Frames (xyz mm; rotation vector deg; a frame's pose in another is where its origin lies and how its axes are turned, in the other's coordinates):
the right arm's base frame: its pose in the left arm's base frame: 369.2 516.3 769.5 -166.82 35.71 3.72
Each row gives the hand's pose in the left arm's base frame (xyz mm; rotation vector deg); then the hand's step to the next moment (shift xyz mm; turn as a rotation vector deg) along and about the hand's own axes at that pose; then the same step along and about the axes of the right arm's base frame.
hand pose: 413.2 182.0 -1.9 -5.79 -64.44 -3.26
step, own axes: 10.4 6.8 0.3 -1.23 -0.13 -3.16
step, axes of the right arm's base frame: 1.0 -9.5 -7.9 2.47 -0.14 2.32
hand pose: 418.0 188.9 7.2 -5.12 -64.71 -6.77
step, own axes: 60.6 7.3 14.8 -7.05 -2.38 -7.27
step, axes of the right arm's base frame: 5.0 -20.2 -59.3 4.84 2.77 8.78
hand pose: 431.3 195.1 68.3 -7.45 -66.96 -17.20
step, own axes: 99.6 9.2 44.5 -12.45 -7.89 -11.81
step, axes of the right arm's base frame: -10.8 -19.3 -107.2 8.00 8.61 14.79
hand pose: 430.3 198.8 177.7 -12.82 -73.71 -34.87
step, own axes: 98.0 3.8 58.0 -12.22 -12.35 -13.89
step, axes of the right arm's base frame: -37.6 -5.3 -107.4 9.41 13.31 15.13
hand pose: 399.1 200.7 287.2 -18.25 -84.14 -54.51
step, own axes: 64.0 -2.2 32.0 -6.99 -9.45 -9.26
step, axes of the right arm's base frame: -35.9 5.4 -61.7 5.73 10.24 9.28
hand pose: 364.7 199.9 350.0 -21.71 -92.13 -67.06
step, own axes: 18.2 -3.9 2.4 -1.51 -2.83 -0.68
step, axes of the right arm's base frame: -9.2 7.4 -14.6 -0.23 2.15 2.46
